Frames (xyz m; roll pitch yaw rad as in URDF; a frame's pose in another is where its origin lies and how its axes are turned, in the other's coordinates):
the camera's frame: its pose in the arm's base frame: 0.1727 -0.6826 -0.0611 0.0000 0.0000 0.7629
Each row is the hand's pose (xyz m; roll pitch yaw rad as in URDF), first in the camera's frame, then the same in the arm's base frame.
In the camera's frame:
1: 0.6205 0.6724 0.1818 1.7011 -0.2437 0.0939
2: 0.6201 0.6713 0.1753 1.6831 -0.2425 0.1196
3: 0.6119 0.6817 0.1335 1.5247 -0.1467 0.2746
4: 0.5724 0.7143 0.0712 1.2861 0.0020 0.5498
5: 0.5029 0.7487 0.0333 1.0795 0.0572 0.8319
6: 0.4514 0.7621 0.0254 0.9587 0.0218 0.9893
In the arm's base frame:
1: 0.1566 0.2322 0.1207 1.7011 -0.2437 0.8568
2: 0.1570 0.2311 0.1142 1.6831 -0.2425 0.8825
3: 0.1439 0.2330 0.0724 1.5247 -0.1467 1.0375
4: 0.0929 0.2293 0.0101 1.2861 0.0020 1.3127
5: 0.0188 0.2061 -0.0278 1.0795 0.0572 1.5948
6: -0.0276 0.1802 -0.0357 0.9587 0.0218 1.7522

